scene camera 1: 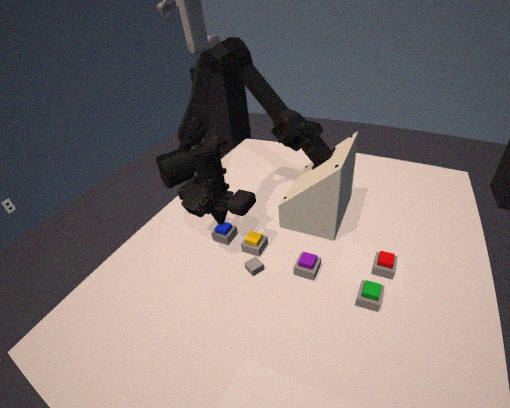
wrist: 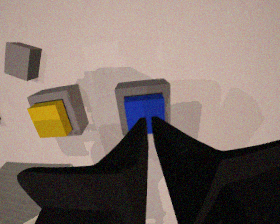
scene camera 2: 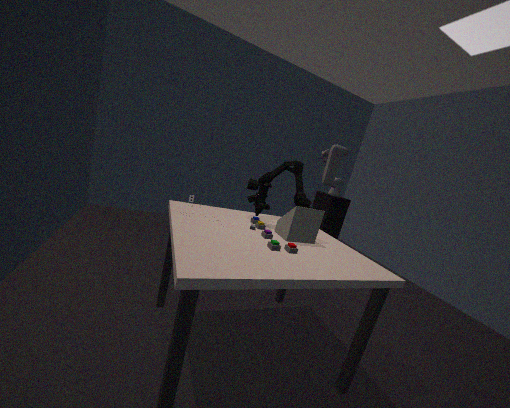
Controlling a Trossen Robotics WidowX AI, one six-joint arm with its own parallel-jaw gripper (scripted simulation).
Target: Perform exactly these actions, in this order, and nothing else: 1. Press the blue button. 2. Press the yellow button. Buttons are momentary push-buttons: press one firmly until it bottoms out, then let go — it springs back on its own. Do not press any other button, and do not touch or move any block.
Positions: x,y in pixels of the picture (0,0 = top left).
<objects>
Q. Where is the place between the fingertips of my gripper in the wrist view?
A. At 148,122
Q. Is my gripper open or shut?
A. Shut.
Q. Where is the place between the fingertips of my gripper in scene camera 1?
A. At 221,223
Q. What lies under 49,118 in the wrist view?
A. A yellow button.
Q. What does my gripper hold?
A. Nothing.
</objects>
